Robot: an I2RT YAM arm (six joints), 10 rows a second.
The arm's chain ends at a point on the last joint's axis. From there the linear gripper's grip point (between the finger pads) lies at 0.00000 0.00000 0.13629 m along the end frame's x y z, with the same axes.
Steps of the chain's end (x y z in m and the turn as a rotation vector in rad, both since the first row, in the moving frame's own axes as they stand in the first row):
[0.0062 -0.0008 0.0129 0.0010 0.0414 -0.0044]
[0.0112 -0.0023 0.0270 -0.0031 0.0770 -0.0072]
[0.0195 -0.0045 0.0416 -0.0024 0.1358 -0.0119]
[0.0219 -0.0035 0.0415 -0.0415 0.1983 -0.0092]
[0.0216 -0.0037 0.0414 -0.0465 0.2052 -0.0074]
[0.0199 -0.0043 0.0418 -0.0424 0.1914 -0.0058]
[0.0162 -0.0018 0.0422 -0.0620 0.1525 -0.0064]
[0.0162 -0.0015 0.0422 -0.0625 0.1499 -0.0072]
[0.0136 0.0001 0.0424 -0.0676 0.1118 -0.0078]
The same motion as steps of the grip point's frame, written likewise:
[0.0118 -0.0009 0.0128 0.0010 0.0414 -0.0044]
[0.0217 -0.0019 0.0266 -0.0031 0.0770 -0.0072]
[0.0380 -0.0043 0.0403 -0.0024 0.1358 -0.0119]
[0.0488 0.0020 0.0387 -0.0415 0.1983 -0.0092]
[0.0494 0.0025 0.0384 -0.0465 0.2052 -0.0074]
[0.0458 0.0014 0.0392 -0.0424 0.1914 -0.0058]
[0.0369 0.0065 0.0404 -0.0620 0.1525 -0.0064]
[0.0366 0.0069 0.0404 -0.0625 0.1499 -0.0072]
[0.0288 0.0092 0.0412 -0.0676 0.1118 -0.0078]

